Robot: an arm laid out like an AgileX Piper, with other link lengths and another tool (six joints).
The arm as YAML. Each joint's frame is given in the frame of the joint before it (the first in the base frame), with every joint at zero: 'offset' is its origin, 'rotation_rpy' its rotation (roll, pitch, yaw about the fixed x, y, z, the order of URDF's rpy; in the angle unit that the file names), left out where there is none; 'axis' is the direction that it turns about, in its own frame. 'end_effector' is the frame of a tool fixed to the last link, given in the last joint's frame.
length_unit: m
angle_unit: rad
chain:
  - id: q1
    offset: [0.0, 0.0, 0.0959]
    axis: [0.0, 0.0, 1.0]
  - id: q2
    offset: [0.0, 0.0, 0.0]
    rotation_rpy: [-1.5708, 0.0, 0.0]
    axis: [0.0, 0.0, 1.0]
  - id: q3
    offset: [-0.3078, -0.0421, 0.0]
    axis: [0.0, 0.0, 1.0]
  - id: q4
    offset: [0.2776, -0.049, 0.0]
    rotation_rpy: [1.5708, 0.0, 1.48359]
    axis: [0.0, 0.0, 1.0]
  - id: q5
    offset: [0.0, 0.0, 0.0]
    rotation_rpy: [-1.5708, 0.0, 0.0]
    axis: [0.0, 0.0, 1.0]
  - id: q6
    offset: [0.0, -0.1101, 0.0]
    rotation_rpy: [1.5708, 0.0, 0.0]
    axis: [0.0, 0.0, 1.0]
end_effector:
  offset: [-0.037, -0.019, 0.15]
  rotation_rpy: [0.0, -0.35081, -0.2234]
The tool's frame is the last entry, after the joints.
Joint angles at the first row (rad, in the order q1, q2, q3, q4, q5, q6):
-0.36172 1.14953 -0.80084 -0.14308 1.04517 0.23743
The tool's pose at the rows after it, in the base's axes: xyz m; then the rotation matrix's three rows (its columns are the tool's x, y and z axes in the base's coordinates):
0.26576, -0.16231, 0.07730; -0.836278, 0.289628, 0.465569; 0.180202, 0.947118, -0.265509; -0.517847, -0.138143, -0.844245
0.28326, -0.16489, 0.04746; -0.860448, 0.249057, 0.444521; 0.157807, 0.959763, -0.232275; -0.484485, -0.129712, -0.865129
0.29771, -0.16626, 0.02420; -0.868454, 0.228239, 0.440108; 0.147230, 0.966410, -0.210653; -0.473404, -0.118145, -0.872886
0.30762, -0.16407, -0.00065; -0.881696, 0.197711, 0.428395; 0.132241, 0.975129, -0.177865; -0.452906, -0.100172, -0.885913
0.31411, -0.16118, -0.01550; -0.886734, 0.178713, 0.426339; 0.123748, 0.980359, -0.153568; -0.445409, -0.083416, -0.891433
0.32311, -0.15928, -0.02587; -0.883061, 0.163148, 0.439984; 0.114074, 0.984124, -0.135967; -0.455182, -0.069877, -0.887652
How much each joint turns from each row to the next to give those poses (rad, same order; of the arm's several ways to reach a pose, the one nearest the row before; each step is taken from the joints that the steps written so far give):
-0.01114 0.12363 -0.00002 -0.00189 -0.06544 -0.03557
-0.00117 0.11706 -0.00348 0.00674 -0.07807 -0.03245
0.00000 0.08762 -0.00212 0.00887 -0.07300 -0.01684
0.00000 0.08340 -0.00045 0.01857 -0.05961 -0.03482
0.00002 0.04886 -0.00077 0.02122 -0.03821 -0.02977
0.00000 0.03737 -0.00114 0.02274 -0.04538 -0.02971

